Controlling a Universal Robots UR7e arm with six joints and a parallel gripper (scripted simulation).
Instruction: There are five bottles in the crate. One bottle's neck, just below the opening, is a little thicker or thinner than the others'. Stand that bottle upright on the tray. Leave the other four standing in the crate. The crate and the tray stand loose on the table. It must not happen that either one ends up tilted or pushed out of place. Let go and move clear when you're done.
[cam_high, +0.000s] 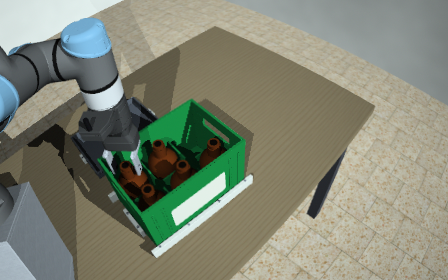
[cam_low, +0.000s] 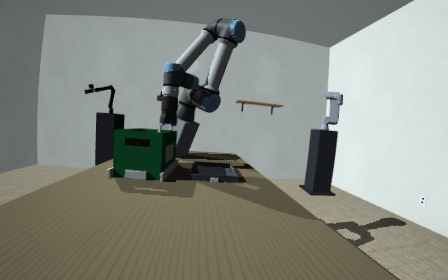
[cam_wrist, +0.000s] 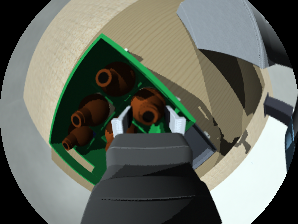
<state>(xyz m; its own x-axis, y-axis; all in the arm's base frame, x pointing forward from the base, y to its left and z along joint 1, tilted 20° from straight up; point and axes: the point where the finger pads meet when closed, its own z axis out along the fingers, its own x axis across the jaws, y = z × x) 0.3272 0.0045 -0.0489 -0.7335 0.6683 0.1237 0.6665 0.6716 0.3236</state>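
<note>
Now: the crate 90 mm ahead of my hand, 40 mm to the right of it and 80 mm below it. Also, from my hand: dark grey tray (60 mm ahead, 250 mm to the left, 150 mm below).
</note>
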